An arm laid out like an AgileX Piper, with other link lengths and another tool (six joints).
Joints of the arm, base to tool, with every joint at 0 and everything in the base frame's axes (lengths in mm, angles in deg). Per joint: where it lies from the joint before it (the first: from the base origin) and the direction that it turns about. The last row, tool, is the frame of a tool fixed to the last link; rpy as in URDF.
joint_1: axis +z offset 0 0 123
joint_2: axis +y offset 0 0 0
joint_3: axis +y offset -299.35 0 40.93
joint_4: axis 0.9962 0 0.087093 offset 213.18 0 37.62
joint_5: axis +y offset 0 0 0
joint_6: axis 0.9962 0 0.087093 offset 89.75 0 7.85
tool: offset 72.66 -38 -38.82 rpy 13.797 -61.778 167.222
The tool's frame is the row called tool.
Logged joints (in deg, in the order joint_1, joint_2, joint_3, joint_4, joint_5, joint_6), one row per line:
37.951, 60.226, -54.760, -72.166, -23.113, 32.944
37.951, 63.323, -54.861, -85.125, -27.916, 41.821
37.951, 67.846, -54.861, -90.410, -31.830, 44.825
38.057, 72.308, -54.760, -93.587, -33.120, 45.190
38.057, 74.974, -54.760, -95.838, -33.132, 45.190
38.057, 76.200, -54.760, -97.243, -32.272, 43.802
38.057, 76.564, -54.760, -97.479, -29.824, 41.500
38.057, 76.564, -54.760, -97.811, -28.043, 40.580
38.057, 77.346, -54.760, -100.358, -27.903, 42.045
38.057, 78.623, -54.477, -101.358, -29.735, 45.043
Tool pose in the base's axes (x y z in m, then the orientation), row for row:
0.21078, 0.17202, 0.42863, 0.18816, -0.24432, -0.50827, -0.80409
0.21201, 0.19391, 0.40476, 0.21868, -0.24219, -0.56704, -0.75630
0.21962, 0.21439, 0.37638, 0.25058, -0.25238, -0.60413, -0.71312
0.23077, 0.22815, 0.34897, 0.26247, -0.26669, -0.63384, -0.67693
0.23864, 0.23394, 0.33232, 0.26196, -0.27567, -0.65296, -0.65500
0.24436, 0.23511, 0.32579, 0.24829, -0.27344, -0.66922, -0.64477
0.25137, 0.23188, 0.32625, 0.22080, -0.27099, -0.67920, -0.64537
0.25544, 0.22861, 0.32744, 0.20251, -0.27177, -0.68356, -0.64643
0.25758, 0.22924, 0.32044, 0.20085, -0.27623, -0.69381, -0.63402
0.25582, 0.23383, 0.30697, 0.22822, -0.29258, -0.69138, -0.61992
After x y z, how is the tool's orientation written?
As a quaternion, w x y z.
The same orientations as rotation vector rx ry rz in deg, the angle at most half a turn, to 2 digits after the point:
-39.38, -81.93, -129.61
-38.41, -89.92, -119.93
-39.36, -94.22, -111.21
-41.34, -98.25, -104.92
-42.74, -101.24, -101.55
-42.69, -104.49, -100.67
-42.92, -107.58, -102.22
-43.47, -109.33, -103.39
-44.22, -111.07, -101.50
-46.16, -109.09, -97.81

